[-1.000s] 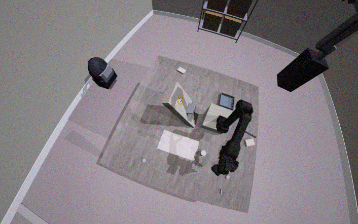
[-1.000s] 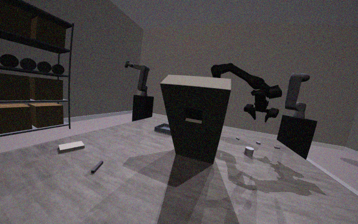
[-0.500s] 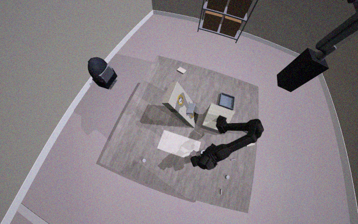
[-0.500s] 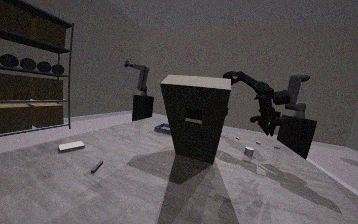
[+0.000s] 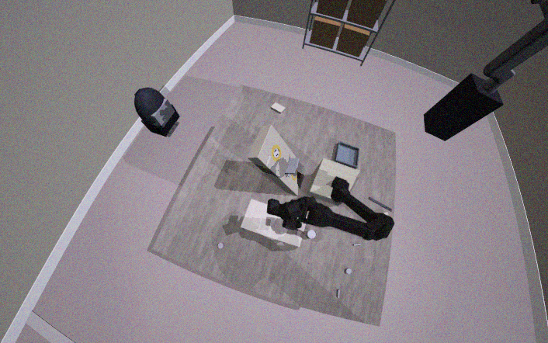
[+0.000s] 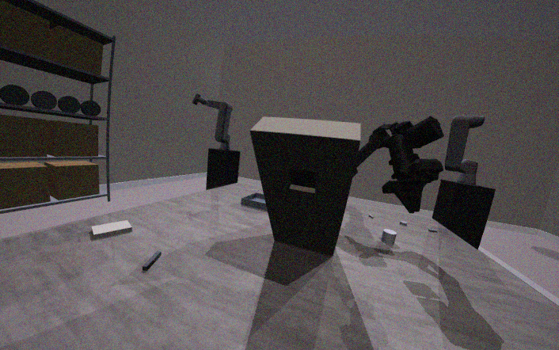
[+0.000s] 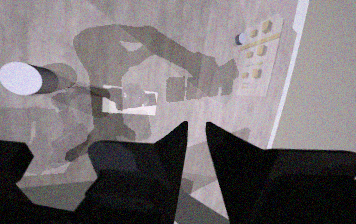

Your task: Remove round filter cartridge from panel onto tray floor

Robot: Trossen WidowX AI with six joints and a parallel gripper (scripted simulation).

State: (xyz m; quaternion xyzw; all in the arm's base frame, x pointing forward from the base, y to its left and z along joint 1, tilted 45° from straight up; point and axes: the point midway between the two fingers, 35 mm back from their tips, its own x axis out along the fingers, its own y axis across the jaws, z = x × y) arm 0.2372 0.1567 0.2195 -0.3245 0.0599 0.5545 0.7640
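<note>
Right now my gripper tip is 250 mm to the left of the round filter cartridge, 120 mm short of it and 80 mm below it. From my gripper tip the other things lie so: tray: 560 mm to the right, 300 mm behind, 160 mm below; service panel: 260 mm to the right, 70 mm ahead.
</note>
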